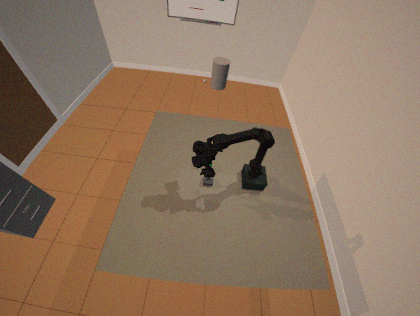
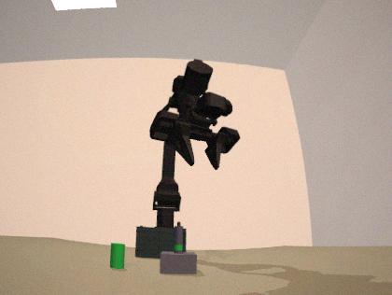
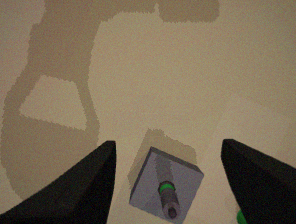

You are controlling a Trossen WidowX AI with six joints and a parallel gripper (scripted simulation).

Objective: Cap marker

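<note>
Now: gripper tip 170 mm above the green cap, 150 mm to the left of it and 100 mm past it. Round my gripper tip: grey holder block: 180 mm below, 70 mm behind, 30 mm to the right.
</note>
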